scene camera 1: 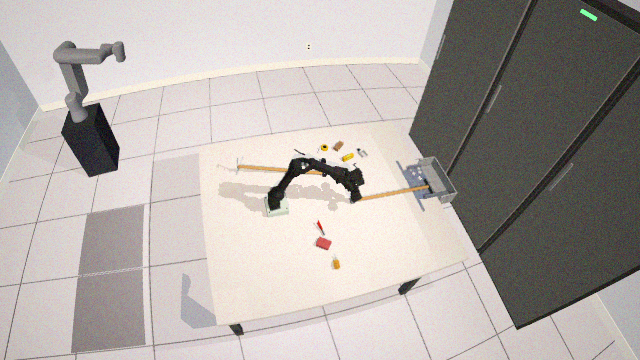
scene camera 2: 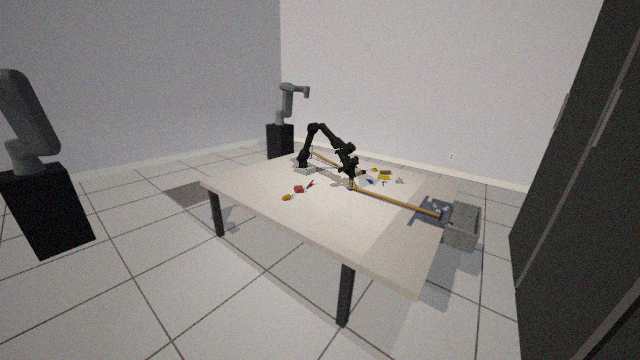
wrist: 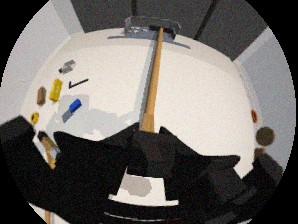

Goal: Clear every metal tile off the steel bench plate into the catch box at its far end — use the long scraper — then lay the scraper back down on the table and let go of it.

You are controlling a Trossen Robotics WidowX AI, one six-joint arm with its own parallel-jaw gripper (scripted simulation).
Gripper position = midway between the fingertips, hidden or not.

Observation:
I see my gripper (wrist: 149, 127) and a long scraper (wrist: 152, 154).

